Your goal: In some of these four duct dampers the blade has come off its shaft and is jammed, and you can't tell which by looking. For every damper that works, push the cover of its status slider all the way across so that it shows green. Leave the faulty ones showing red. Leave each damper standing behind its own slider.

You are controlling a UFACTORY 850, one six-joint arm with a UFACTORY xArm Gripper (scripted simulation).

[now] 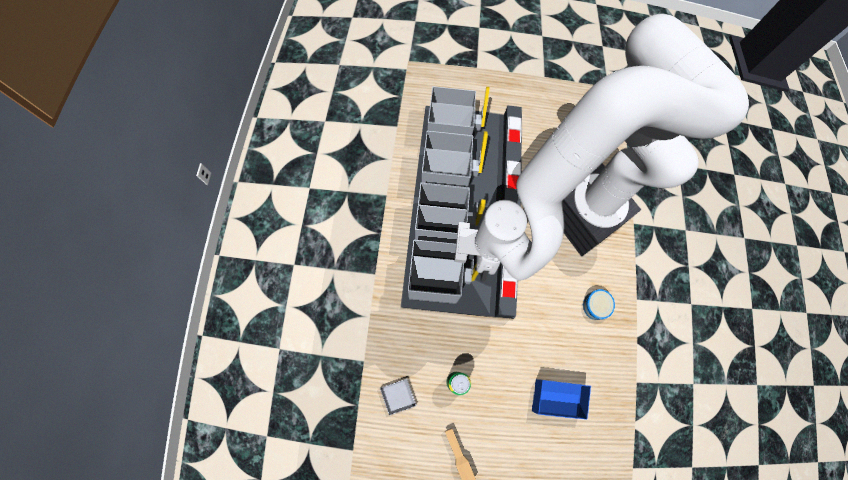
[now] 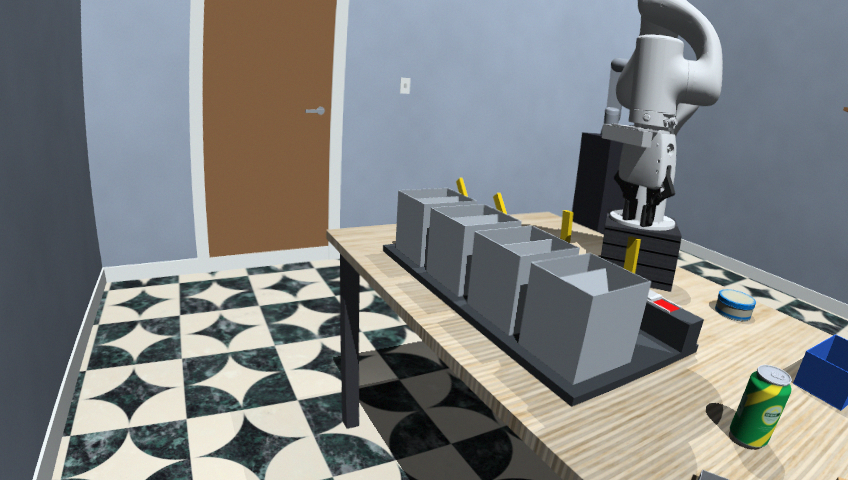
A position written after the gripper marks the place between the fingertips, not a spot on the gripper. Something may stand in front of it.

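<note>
The gripper (image 2: 637,223). Blue bin (image 1: 566,399). Damper (image 2: 413,216).
</note>
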